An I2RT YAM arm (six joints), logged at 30 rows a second.
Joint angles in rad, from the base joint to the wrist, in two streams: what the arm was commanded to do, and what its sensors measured. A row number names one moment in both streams.
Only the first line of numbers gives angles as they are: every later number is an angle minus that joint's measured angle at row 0.
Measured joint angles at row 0: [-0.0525, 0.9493, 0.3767, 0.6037, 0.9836, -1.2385]
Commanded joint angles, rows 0 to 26: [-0.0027, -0.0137, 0.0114, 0.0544, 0.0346, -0.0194]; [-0.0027, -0.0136, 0.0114, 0.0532, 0.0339, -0.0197]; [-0.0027, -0.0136, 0.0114, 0.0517, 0.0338, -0.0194]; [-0.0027, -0.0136, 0.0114, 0.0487, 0.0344, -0.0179]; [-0.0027, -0.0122, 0.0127, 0.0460, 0.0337, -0.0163]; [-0.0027, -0.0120, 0.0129, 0.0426, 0.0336, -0.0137]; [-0.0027, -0.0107, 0.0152, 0.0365, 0.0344, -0.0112]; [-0.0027, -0.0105, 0.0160, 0.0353, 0.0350, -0.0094]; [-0.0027, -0.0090, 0.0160, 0.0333, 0.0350, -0.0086]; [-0.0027, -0.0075, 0.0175, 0.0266, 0.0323, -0.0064]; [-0.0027, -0.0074, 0.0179, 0.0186, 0.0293, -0.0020]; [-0.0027, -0.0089, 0.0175, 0.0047, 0.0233, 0.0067]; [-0.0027, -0.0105, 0.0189, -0.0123, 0.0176, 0.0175]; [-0.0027, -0.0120, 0.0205, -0.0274, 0.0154, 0.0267]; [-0.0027, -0.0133, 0.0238, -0.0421, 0.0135, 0.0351]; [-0.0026, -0.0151, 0.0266, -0.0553, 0.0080, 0.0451]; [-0.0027, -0.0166, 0.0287, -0.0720, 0.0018, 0.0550]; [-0.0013, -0.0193, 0.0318, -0.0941, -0.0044, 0.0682]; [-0.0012, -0.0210, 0.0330, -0.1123, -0.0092, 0.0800]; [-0.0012, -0.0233, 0.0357, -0.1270, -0.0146, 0.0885]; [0.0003, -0.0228, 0.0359, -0.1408, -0.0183, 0.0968]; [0.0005, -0.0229, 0.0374, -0.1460, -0.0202, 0.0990]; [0.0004, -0.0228, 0.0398, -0.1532, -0.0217, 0.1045]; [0.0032, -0.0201, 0.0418, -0.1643, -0.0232, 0.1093]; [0.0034, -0.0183, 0.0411, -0.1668, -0.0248, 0.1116]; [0.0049, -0.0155, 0.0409, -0.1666, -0.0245, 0.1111]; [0.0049, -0.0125, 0.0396, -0.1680, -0.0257, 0.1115]
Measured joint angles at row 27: [0.0004, -0.0065, 0.0118, -0.1599, -0.0179, 0.0885]
